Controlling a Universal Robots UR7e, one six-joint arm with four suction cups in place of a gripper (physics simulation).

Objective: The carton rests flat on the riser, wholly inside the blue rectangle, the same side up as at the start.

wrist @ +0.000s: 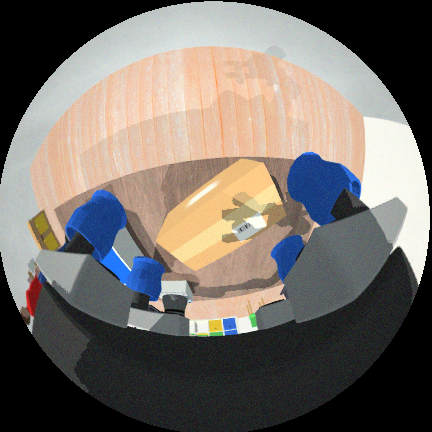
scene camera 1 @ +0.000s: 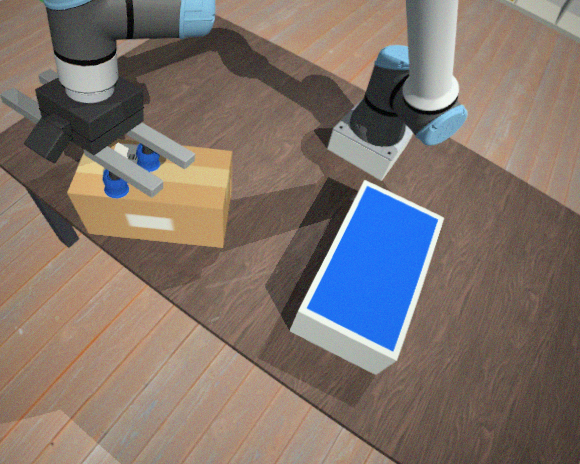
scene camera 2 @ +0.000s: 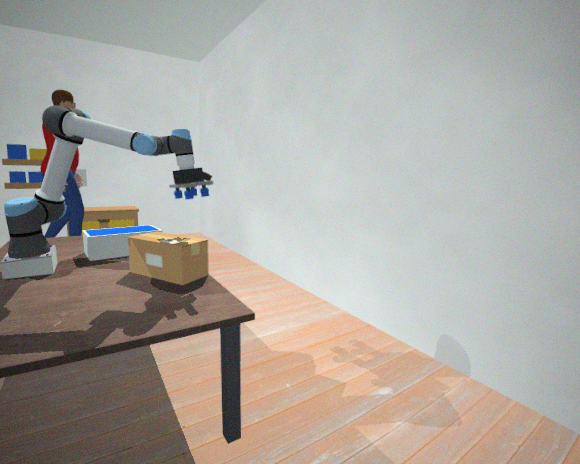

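Where they show: end effector, tool point: [wrist: 208,235] [scene camera 2: 191,197]; arm's base, origin of the base link: [wrist: 174,298] [scene camera 1: 376,127] [scene camera 2: 30,252].
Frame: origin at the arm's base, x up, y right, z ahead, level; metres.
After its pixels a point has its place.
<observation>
The brown carton [scene camera 1: 190,215] @[x 0.043, y 0.229, z 0.524 m] [scene camera 2: 142,260] @[x -0.014, y 0.313, z 0.393 m] [wrist: 200,220] @[x 0.077, y 0.298, z 0.526 m] stands on the table, apart from the riser. It has a lighter strip and a barcode label on top and white labels on its sides. The white riser [scene camera 1: 345,342] @[x 0.008, y -0.159, z 0.588 m] [scene camera 2: 107,246] @[x -0.017, y -0.044, z 0.314 m] [wrist: 131,245] @[x -0.050, y -0.047, z 0.402 m] bears the blue rectangle [scene camera 1: 375,265] @[x 0.041, y -0.145, z 0.425 m] [scene camera 2: 122,231] @[x 0.041, y -0.112, z 0.399 m] [wrist: 114,265] @[x 0.041, y -0.129, z 0.375 m], and no carton is on it. My gripper [scene camera 1: 132,170] [scene camera 2: 191,192] [wrist: 212,235] @[x 0.247, y 0.325, z 0.611 m] is open, its blue cups holding nothing. It hangs well above the carton's level. In scene camera 1 it covers part of the carton's top; two cups are hidden there.
The robot base [scene camera 1: 357,155] @[x -0.041, y 0.011, z 0.087 m] [scene camera 2: 30,265] @[x -0.034, y 0.090, z 0.001 m] [wrist: 176,287] @[x -0.030, y 0.047, z 0.083 m] stands on the dark table [scene camera 1: 500,300] @[x -0.079, y -0.470, z 0.269 m] [scene camera 2: 75,300] @[x -0.079, y 0.468, z 0.132 m], near one end of the riser. The carton is near a table edge. A person in red [scene camera 2: 48,150] and a wooden cabinet [scene camera 2: 110,210] are behind the table.
</observation>
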